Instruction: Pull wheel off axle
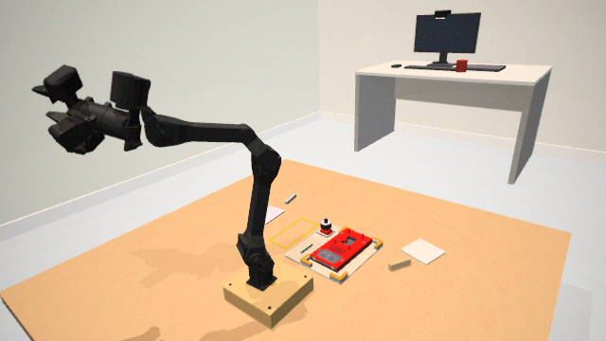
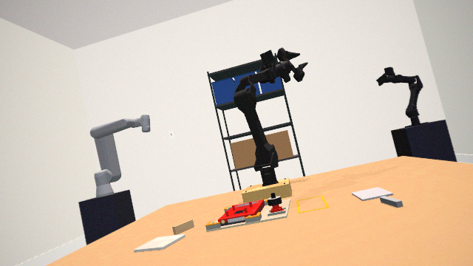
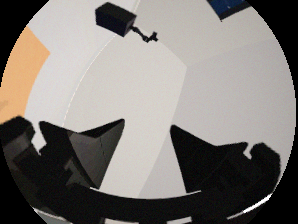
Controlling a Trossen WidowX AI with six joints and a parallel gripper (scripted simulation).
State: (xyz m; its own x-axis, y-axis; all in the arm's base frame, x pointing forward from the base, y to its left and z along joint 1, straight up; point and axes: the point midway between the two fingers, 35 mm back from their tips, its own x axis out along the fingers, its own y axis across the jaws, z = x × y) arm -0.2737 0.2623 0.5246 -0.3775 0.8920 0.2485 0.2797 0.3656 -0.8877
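Now: gripper tip 650 mm short of the black wheel, 280 mm to the left of it and 540 mm above it. From my gripper tip the other things lie so: small block 610 mm ahead, 570 mm to the right, 570 mm below; then upright axle 650 mm ahead, 280 mm to the right, 550 mm below; then white plate 720 mm ahead, 610 mm to the right, 580 mm below.
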